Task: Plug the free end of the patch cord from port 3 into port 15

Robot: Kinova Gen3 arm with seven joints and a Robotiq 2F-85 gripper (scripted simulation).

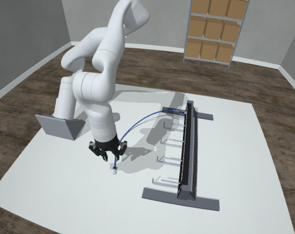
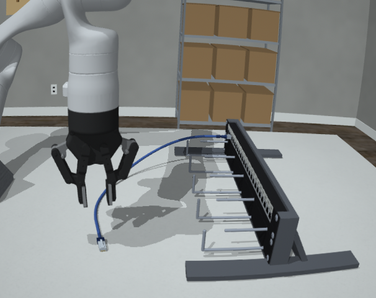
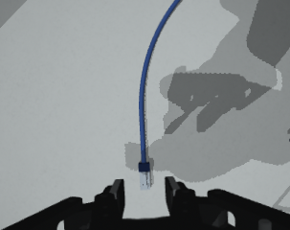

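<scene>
The plug lies 9 cm below my hand and 1 cm to the right of it.
</scene>
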